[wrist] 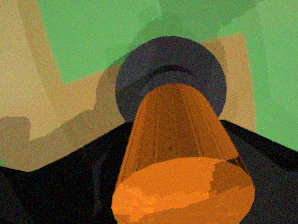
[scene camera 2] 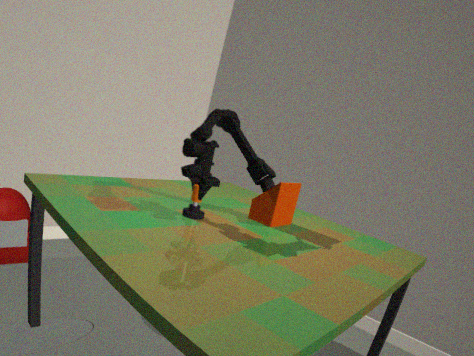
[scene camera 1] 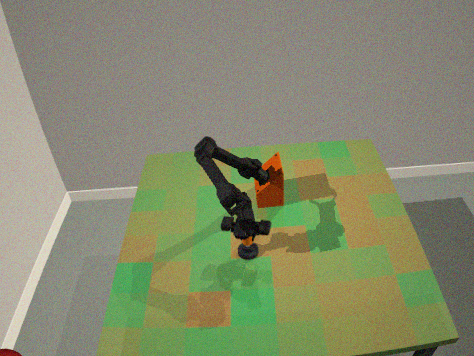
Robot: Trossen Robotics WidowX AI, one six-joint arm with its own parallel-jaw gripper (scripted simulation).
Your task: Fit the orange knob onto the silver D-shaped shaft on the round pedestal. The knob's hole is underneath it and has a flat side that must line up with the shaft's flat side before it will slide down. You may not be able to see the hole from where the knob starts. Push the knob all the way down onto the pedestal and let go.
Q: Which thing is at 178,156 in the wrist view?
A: An orange knob.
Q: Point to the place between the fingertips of the gripper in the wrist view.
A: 175,130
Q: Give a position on a round pedestal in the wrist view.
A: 168,59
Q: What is the gripper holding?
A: An orange knob.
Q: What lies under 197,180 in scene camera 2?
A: The gripper.
